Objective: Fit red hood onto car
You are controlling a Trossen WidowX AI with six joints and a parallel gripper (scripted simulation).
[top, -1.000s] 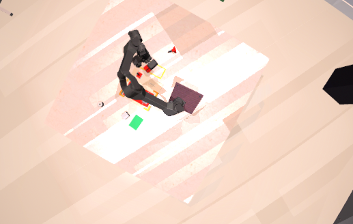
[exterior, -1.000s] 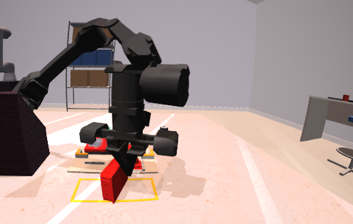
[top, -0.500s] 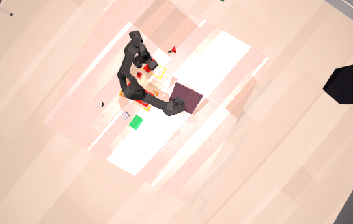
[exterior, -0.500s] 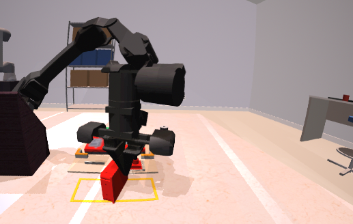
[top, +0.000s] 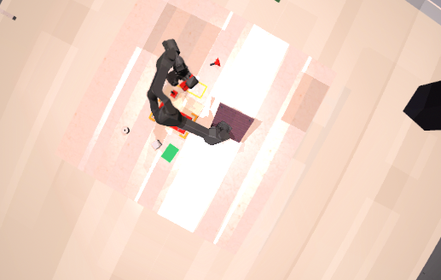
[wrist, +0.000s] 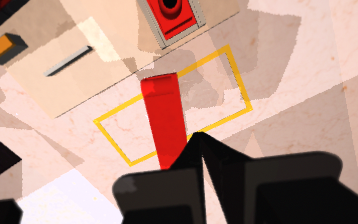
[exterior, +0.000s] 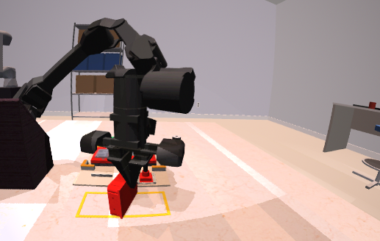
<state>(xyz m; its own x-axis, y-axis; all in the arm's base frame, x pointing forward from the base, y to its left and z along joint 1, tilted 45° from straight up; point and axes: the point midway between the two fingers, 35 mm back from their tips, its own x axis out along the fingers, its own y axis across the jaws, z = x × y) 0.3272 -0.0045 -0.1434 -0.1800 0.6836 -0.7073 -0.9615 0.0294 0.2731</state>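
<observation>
The black post lies 20 mm ahead of my gripper tip, 110 mm to the left of it and 20 mm below it. From my gripper tip the other things lie so: orange-cornered jig: 50 mm behind, 200 mm to the left, 40 mm below; then grey engine block: 30 mm behind, 240 mm to the left, 30 mm below; then red hood: 20 mm behind, 10 mm to the left, 20 mm below.
</observation>
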